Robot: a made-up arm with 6 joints. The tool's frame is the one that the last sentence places.
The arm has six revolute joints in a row. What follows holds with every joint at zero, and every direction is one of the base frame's. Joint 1 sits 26 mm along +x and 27 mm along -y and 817 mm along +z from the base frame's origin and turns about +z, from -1.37 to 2.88 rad. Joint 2 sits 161 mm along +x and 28 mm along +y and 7 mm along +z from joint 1 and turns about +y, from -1.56 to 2.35 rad. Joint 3 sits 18 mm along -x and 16 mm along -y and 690 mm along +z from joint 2 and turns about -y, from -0.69 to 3.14 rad. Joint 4 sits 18 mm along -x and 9 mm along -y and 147 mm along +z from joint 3 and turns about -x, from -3.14 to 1.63 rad. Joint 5 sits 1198 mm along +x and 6 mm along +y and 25 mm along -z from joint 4 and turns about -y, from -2.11 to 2.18 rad. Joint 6 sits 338 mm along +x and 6 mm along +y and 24 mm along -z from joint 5 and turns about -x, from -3.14 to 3.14 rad. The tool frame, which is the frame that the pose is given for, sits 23 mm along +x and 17 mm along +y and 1 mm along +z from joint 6; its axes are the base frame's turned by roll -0.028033, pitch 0.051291 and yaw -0.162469 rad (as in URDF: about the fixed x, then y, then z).
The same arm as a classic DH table. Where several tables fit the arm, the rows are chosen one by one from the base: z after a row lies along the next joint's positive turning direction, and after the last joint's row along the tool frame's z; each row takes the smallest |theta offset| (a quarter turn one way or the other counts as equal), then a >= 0, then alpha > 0; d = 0 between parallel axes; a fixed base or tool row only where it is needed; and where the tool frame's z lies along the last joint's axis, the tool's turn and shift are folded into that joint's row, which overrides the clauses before.
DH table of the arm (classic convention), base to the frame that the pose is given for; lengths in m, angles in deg. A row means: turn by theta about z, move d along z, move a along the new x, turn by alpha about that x. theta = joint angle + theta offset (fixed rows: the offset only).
base (fixed): d 0.0000; theta0 -46.08; a 0.0375; alpha 0.00
joint 1: d 0.8240; theta0 46.08; a 0.1610; alpha -90.00
joint 2: d 0.0000; theta0 88.51; a -0.6902; alpha 180.00
joint 3: d -0.0030; theta0 -1.49; a -0.1470; alpha 90.00
joint 4: d -1.1800; theta0 0.00; a 0.0250; alpha -90.00
joint 5: d -0.0120; theta0 0.00; a 0.0240; alpha 90.00
joint 6: d -0.3609; theta0 -88.89; a 0.0170; alpha 93.16
tool (fixed): d 0.0013; theta0 -99.24; a 0.0000; alpha 0.00
Joint limits (deg, base to tool): -78.50..165.01 -89.38..134.65 -39.53..179.91 -179.91..93.39 -120.89..124.90 -179.91..179.91

